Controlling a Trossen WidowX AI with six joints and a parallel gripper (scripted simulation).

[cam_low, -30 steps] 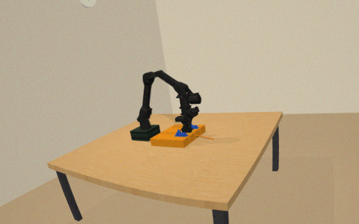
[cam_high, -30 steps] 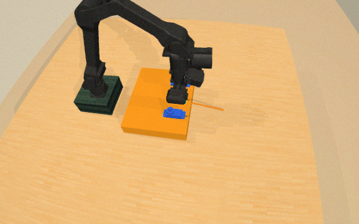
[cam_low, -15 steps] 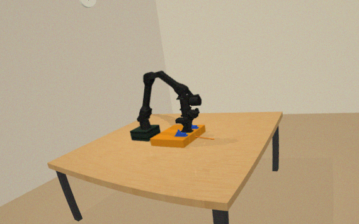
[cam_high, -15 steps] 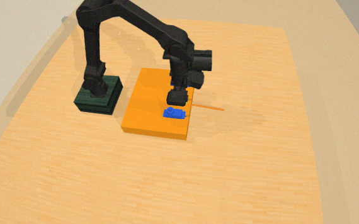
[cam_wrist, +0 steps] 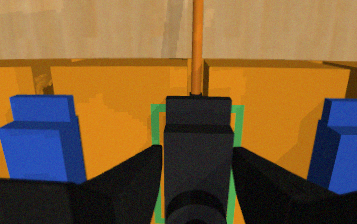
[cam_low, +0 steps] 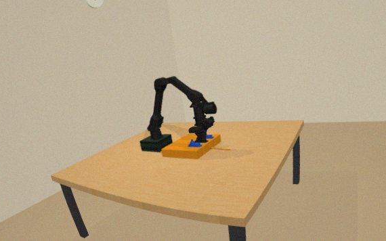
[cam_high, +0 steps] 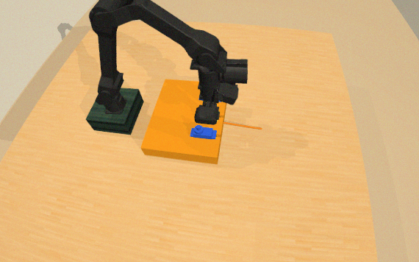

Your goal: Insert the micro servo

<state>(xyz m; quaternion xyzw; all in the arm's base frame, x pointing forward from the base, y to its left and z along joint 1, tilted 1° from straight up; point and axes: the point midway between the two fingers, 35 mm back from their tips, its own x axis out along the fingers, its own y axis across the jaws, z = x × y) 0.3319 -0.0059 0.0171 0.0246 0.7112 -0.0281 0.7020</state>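
Right now the orange deck is 12 cm behind my gripper tip, 1 cm to the left of it and 3 cm below it.
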